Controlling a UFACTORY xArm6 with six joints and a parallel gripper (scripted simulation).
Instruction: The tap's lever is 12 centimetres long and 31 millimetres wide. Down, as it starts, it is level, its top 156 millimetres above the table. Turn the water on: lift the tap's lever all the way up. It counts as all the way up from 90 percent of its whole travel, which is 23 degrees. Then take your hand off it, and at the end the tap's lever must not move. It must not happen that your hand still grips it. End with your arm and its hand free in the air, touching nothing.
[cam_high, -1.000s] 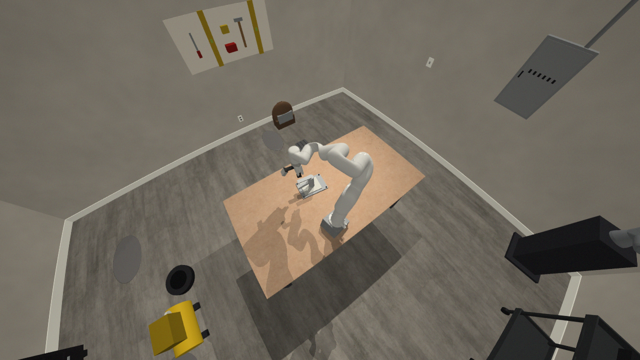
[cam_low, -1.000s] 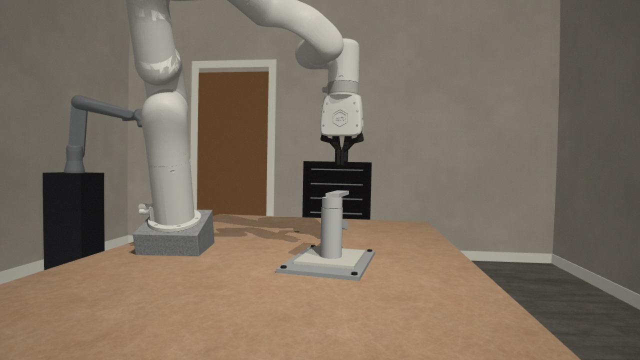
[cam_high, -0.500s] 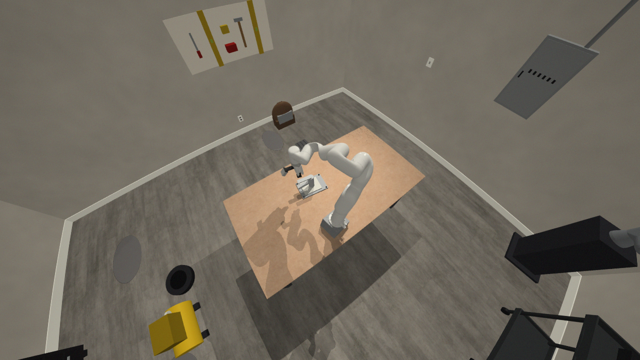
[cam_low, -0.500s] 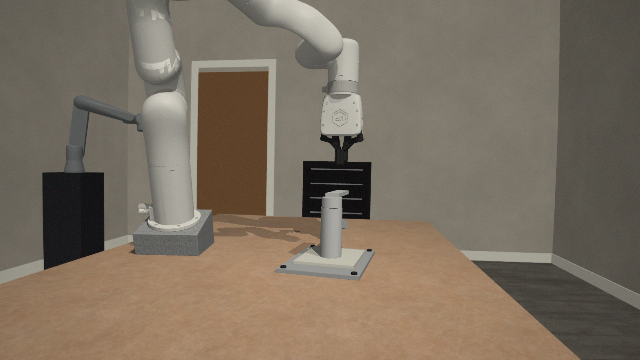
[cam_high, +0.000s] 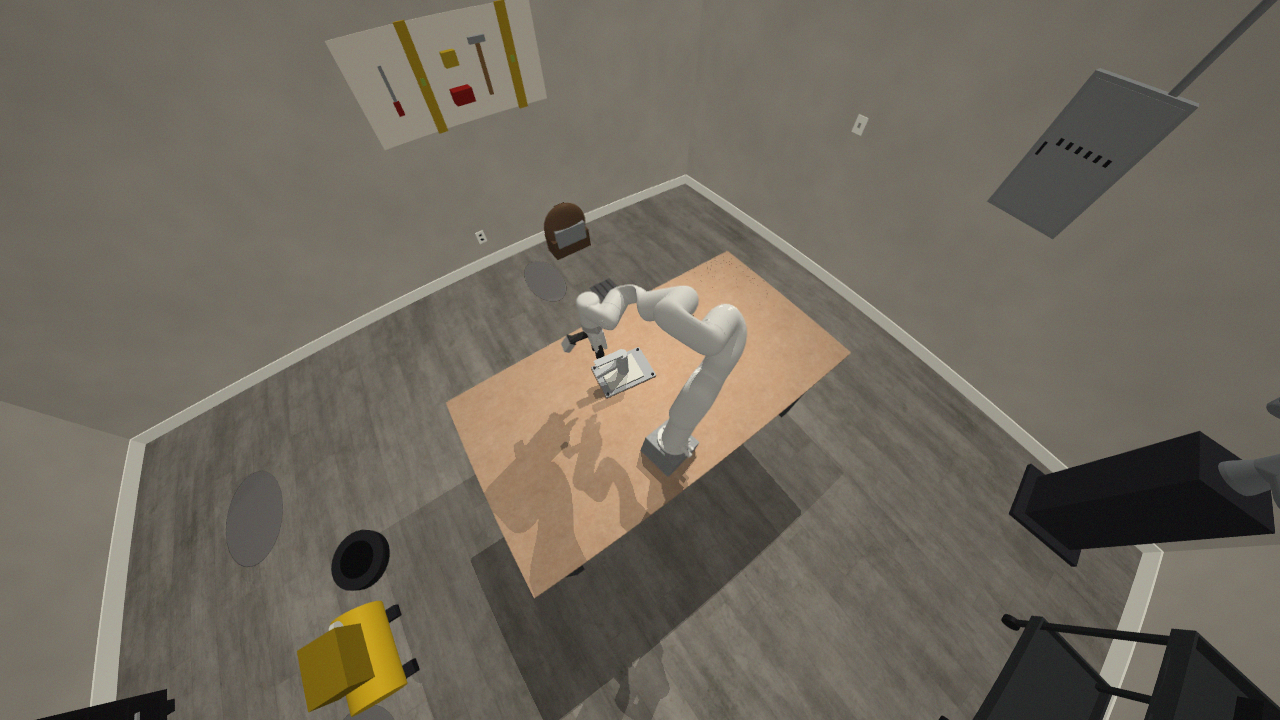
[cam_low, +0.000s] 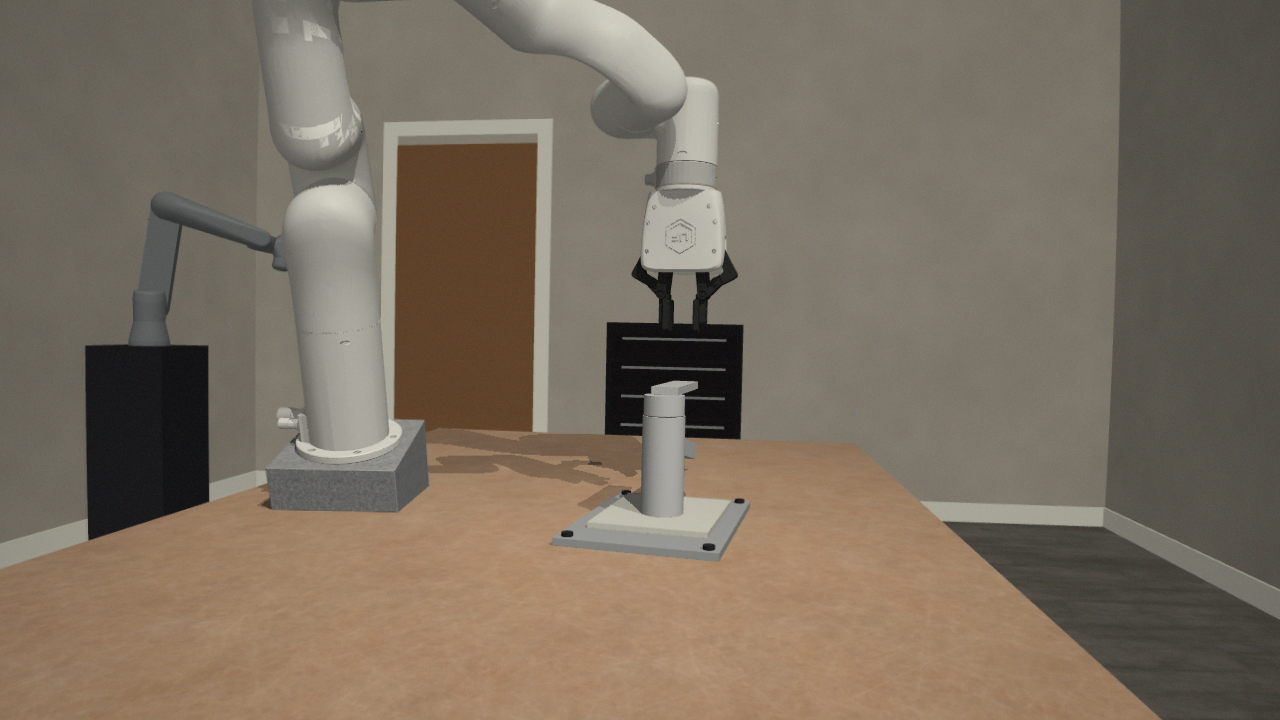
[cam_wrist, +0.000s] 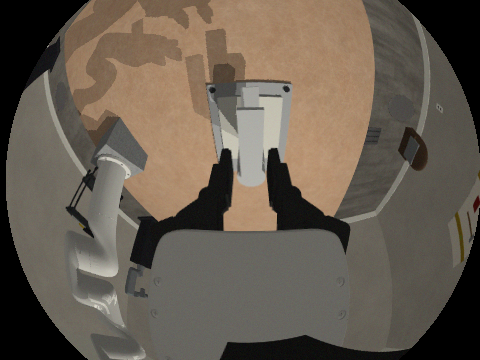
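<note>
My hand is 90 mm above the tap lever, 60 mm to the left of it and 20 mm past it.
</note>
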